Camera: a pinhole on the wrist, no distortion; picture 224 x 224 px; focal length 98.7 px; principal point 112.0 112.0 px. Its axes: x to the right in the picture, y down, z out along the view. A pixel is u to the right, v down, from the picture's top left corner.
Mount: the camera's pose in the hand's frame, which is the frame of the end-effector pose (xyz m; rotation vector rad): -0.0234 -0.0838 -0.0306 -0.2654 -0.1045 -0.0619
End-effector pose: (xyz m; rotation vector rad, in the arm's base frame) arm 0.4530 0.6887 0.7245 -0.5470 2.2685 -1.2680
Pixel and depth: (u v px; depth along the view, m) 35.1 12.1 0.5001
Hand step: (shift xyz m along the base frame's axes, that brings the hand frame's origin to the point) 0.7578 -0.2924 0.2252
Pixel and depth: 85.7 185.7 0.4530
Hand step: 0.2667 0.0657 -0.4215
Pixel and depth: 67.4 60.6 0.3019
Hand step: 0.3426 -0.1539 0.0418
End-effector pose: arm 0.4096 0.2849 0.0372 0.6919 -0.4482 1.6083
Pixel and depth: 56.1 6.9 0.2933
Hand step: 0.3627 -0.3336 0.0444
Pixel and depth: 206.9 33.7 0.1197
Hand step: 0.1643 -0.0006 0.1234
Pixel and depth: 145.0 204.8 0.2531
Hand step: -0.1789 -0.0956 0.1758
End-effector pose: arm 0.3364 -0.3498 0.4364 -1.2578 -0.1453 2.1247
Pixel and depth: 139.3 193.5 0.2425
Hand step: -0.2216 -0.0764 -0.0111
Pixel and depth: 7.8 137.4 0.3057
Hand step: -0.0922 -0.2370 0.3469
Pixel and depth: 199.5 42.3 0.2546
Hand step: -0.1897 0.3156 0.1117
